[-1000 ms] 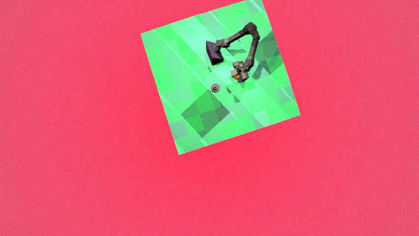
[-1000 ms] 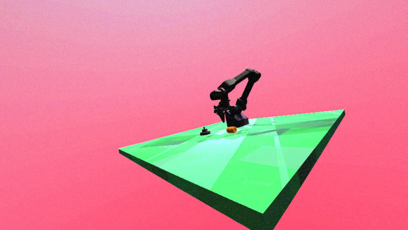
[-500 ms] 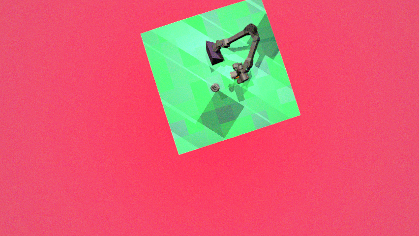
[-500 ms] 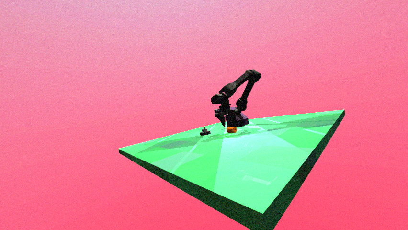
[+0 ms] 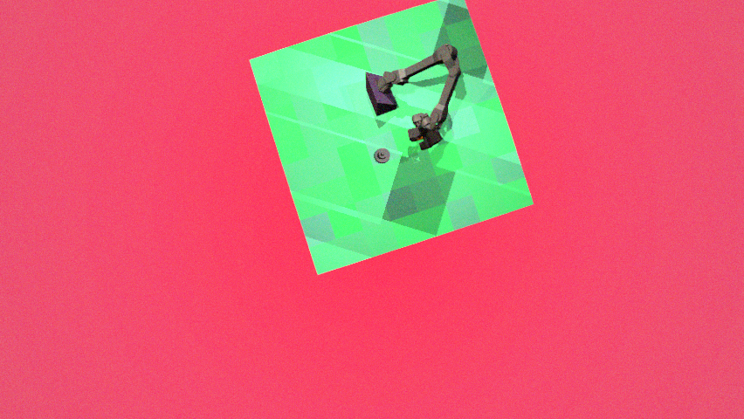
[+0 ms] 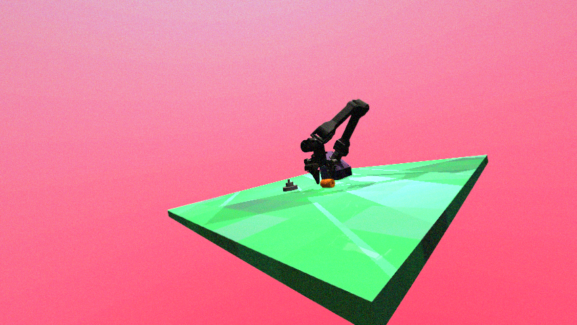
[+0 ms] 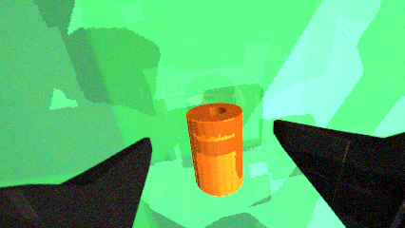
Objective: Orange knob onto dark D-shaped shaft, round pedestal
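My gripper tip is 10 mm to the right of the orange knob and 10 mm above it. From my gripper tip the other things lie so: dark pedestal 220 mm to the right, 40 mm ahead.
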